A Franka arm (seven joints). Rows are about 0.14 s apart.
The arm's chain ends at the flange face. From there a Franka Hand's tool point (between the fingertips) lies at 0.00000 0.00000 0.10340 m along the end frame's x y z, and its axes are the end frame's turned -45 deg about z.
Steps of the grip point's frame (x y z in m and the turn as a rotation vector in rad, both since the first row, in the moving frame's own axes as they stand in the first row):
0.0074, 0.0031, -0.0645, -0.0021, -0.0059, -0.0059
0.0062, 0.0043, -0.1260, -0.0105, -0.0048, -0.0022
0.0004, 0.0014, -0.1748, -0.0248, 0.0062, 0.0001
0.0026, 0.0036, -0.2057, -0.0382, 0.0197, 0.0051
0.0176, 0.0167, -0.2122, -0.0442, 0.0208, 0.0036
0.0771, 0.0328, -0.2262, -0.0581, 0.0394, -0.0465
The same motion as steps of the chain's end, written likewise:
0.0077, -0.0036, -0.0645, -0.0057, -0.0027, -0.0059
0.0070, -0.0025, -0.1260, -0.0108, 0.0040, -0.0022
-0.0010, -0.0007, -0.1748, -0.0132, 0.0219, 0.0001
0.0002, -0.0007, -0.2056, -0.0131, 0.0409, 0.0051
0.0195, -0.0024, -0.2121, -0.0165, 0.0460, 0.0036
0.0706, -0.0325, -0.2259, -0.0132, 0.0689, -0.0465

